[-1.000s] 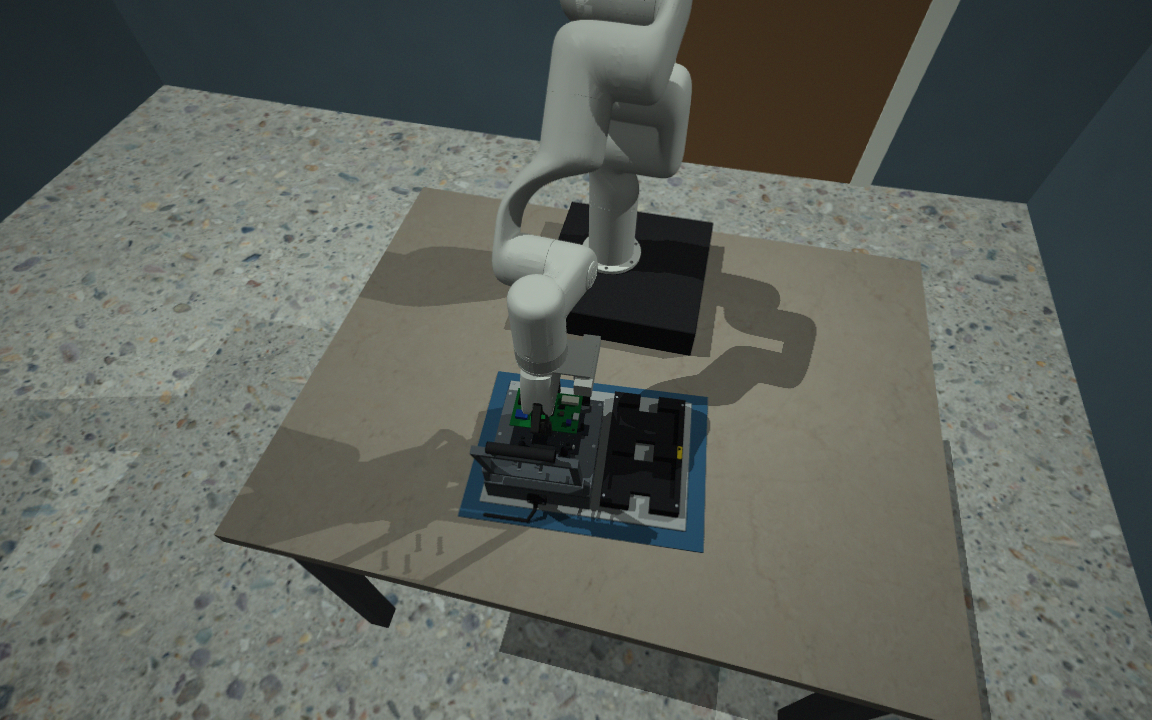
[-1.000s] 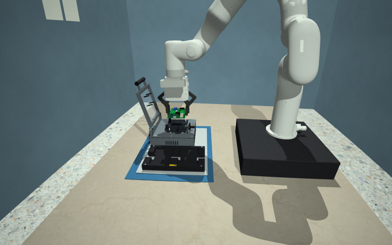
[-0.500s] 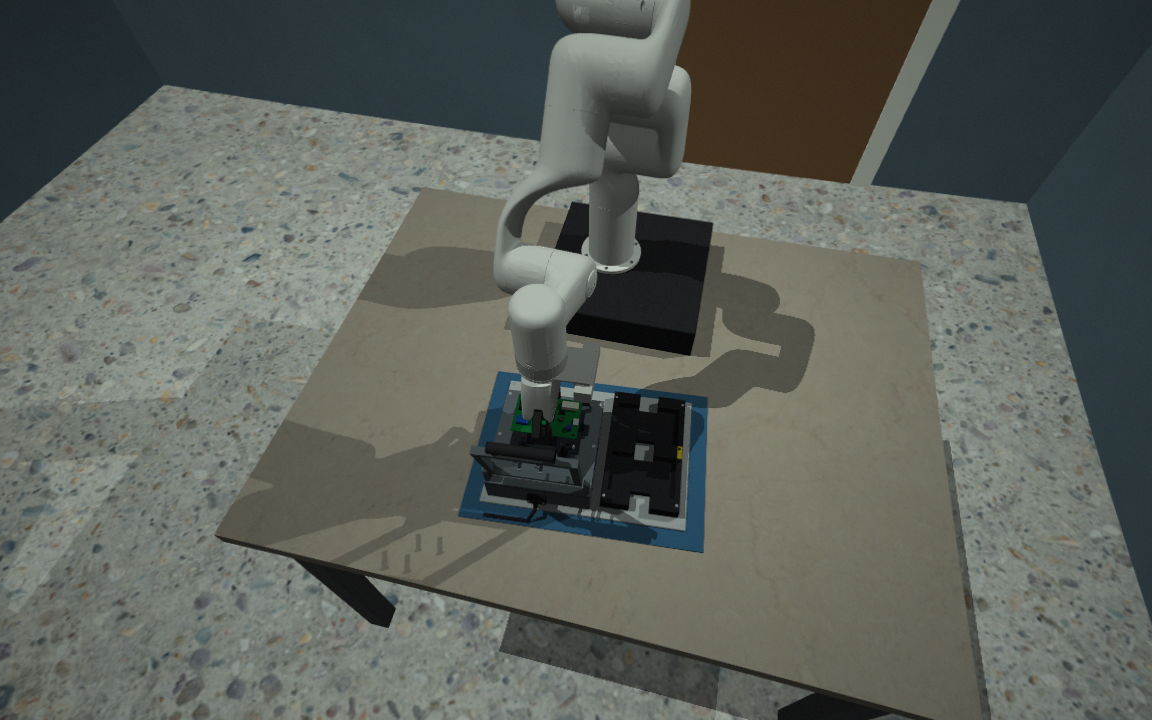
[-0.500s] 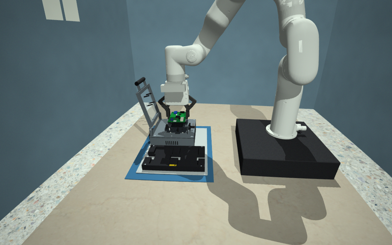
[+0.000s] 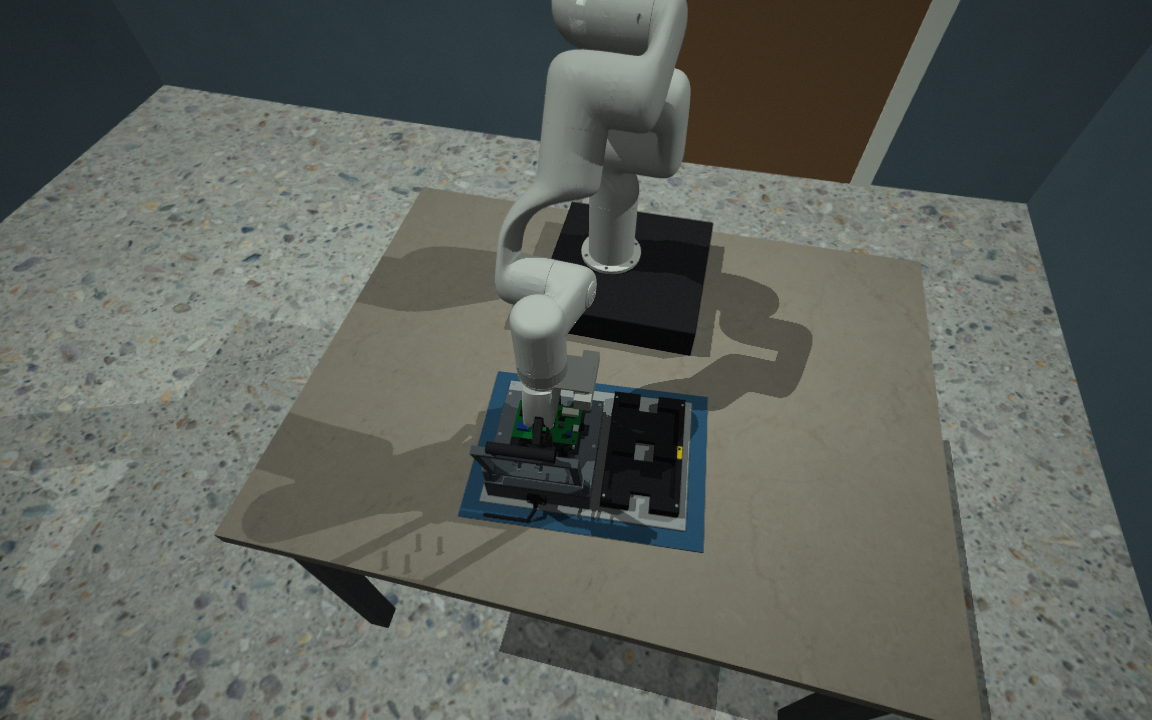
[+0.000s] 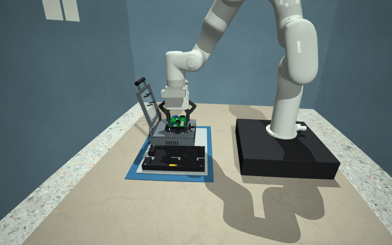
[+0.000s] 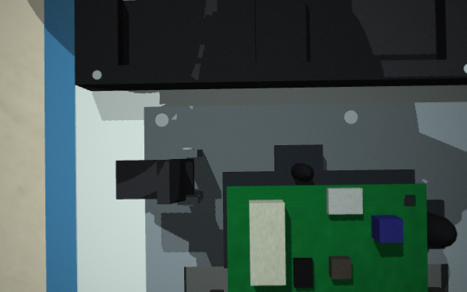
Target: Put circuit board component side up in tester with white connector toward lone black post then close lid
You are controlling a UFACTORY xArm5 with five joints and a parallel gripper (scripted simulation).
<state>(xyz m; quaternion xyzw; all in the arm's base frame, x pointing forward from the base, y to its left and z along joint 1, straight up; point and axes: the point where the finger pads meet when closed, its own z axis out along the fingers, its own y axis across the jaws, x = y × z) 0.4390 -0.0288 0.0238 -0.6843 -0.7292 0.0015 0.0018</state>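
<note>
My gripper is now right at the green circuit board. The rest, counted from my hand: framed lid: 13 cm ahead, 1 cm to the left, 9 cm above; then grey tester: 3 cm ahead, 4 cm to the left, 2 cm above; then black nest: 1 cm ahead, 1 cm to the left, 2 cm below.
</note>
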